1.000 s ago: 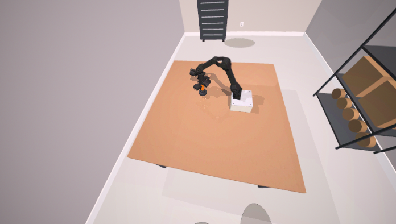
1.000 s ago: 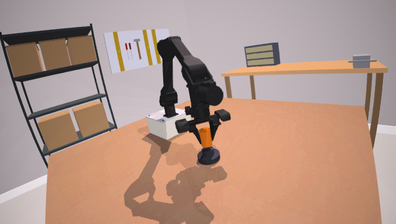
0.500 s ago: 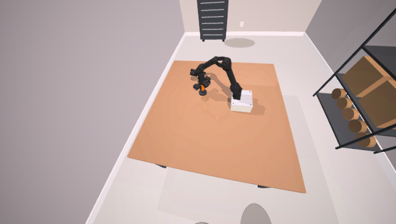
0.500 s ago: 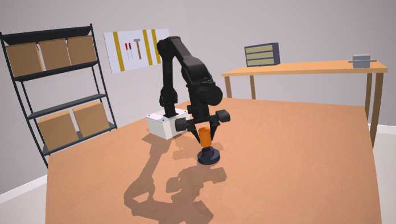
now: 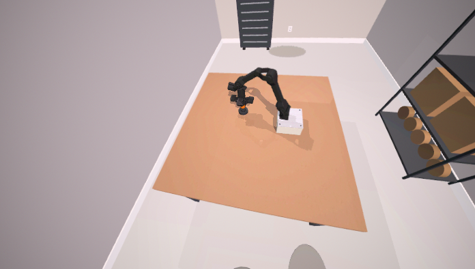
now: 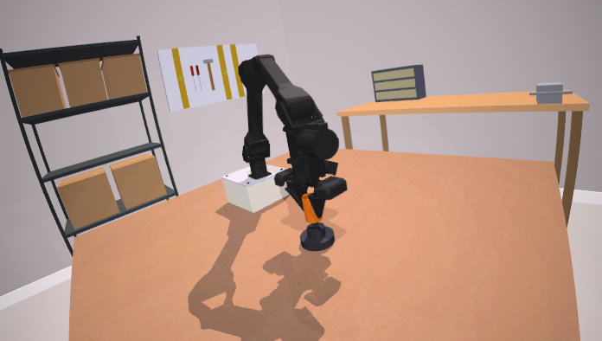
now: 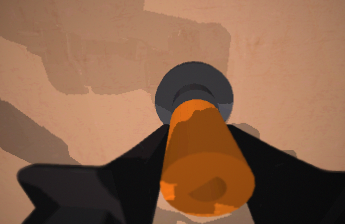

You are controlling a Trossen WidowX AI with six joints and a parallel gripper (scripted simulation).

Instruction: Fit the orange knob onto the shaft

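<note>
Now: the orange knob 2 cm above my gripper tip. From my gripper tip the other things lie so: dark round pedestal (4 cm below).
</note>
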